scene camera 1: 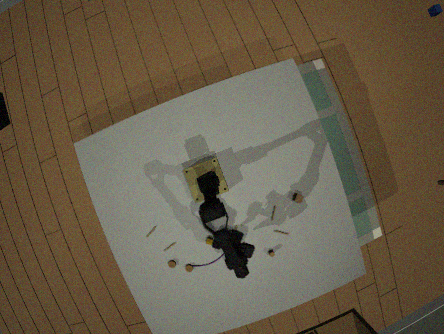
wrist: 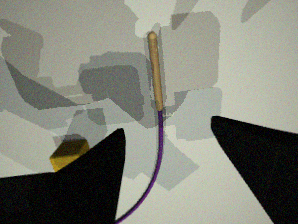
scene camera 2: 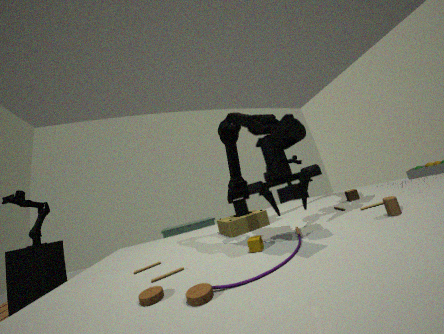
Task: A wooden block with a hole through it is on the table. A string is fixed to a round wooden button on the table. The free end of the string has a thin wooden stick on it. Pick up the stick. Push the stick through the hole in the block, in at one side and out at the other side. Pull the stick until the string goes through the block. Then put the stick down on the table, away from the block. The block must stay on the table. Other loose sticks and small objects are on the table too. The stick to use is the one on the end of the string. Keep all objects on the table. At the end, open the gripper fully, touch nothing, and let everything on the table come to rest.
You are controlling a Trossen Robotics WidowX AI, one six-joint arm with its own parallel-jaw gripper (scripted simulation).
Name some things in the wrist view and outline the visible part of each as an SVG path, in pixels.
My gripper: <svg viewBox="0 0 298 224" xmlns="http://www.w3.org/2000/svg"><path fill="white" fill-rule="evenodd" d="M124 129L116 129L80 158L76 158L57 172L0 177L0 224L115 224L125 163L126 138ZM212 116L211 130L216 137L217 143L238 170L244 182L247 183L255 198L269 215L270 220L274 224L298 224L298 133L275 130L221 116Z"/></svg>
A yellow block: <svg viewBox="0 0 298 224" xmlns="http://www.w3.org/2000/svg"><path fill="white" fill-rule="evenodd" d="M87 140L61 143L50 156L55 172L89 151Z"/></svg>
